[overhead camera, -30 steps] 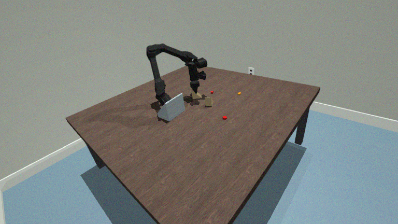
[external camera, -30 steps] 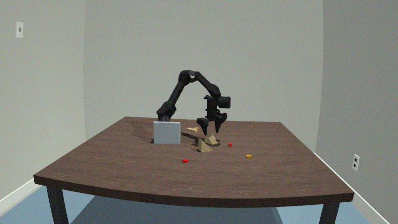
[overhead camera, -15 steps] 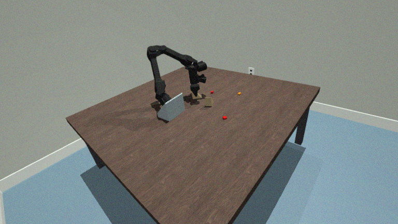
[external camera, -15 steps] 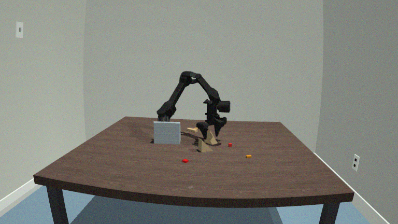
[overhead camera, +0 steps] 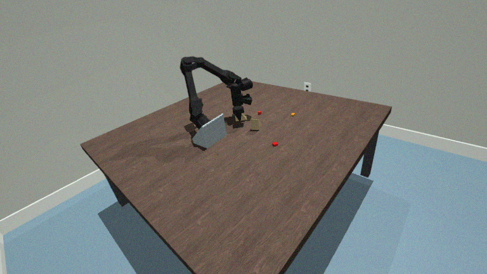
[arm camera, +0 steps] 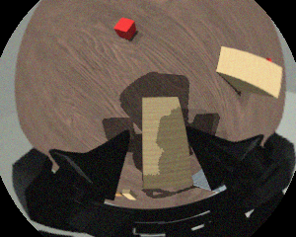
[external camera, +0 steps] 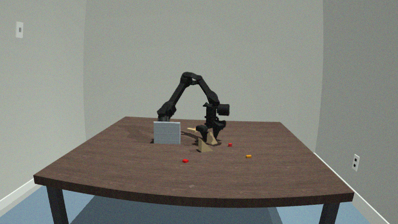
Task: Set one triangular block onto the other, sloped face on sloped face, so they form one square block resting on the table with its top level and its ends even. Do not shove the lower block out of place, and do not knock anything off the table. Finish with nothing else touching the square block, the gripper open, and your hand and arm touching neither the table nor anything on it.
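Now: the triangular wooden block 10 mm behind my gripper tip and 10 mm above it. Also, from my gripper tip: small orange cube (280 mm to the right, 160 mm ahead); flat tan piece (260 mm to the left, 90 mm behind).
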